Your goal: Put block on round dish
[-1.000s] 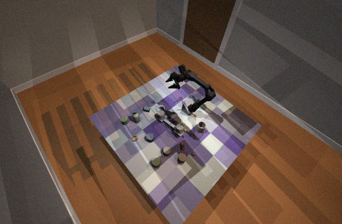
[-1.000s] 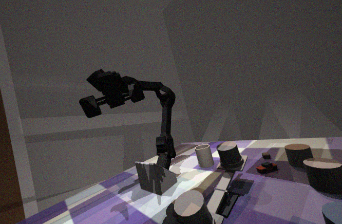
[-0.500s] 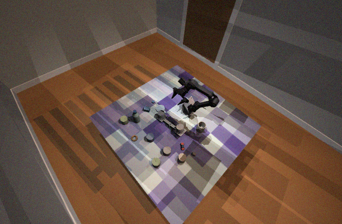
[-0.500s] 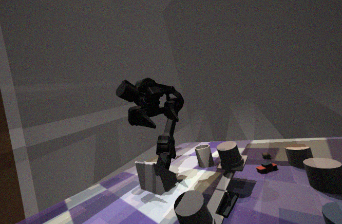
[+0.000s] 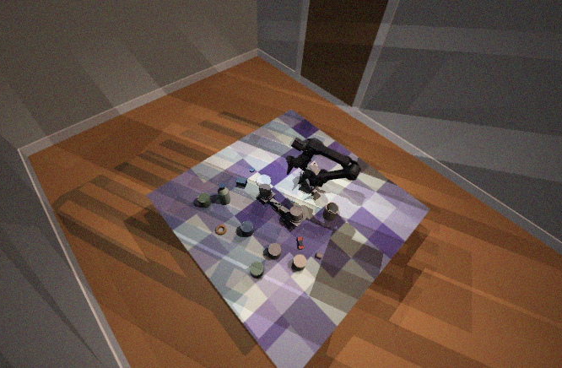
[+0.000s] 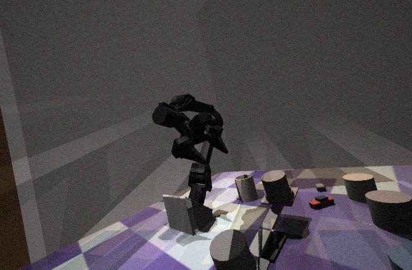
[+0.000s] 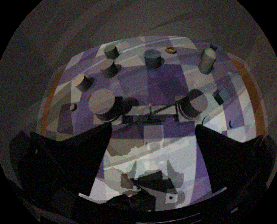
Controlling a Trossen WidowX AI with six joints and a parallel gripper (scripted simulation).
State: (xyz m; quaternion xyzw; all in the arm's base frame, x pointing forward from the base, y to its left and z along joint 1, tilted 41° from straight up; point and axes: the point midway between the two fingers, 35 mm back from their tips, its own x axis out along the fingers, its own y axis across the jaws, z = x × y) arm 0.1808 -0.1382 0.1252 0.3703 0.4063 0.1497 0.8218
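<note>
Right now my gripper tip is 90 mm short of the block, 120 mm to the left of it and 190 mm above it. Round my gripper tip: bottle 300 mm ahead, 270 mm to the right, 120 mm below; balance beam 90 mm ahead, 10 mm to the left, 190 mm below; red toy car 160 mm ahead, 250 mm to the left, 220 mm below.
</note>
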